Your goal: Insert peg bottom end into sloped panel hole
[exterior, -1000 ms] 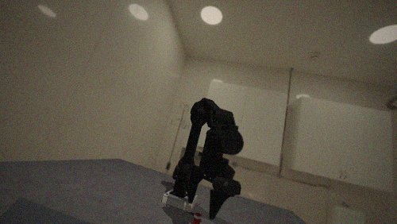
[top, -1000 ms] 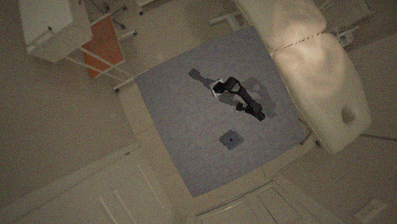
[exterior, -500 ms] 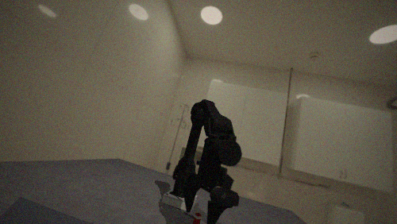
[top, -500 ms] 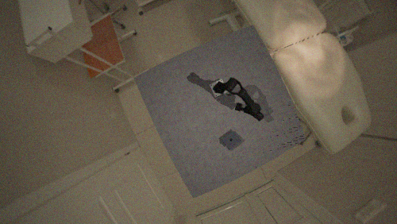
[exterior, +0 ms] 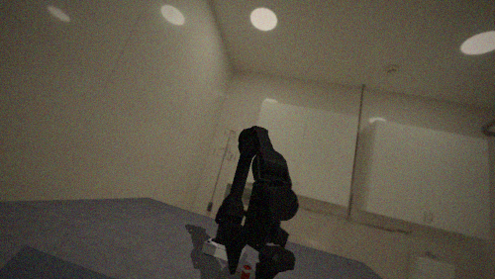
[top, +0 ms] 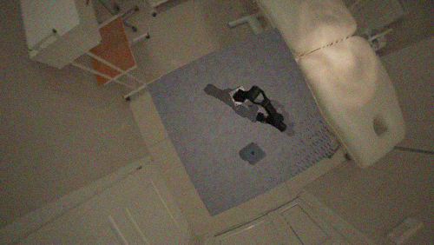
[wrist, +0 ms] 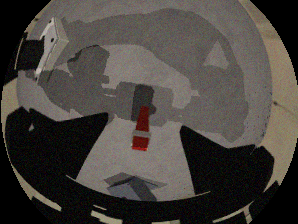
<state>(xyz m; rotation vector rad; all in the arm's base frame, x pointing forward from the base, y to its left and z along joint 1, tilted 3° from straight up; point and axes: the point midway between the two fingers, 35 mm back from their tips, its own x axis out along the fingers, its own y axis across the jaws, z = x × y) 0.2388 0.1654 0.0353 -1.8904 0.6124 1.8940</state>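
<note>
My gripper tip is now 10 mm below the red peg. From my gripper tip the other things lie so: grey sloped panel 230 mm ahead, 170 mm to the right.
</note>
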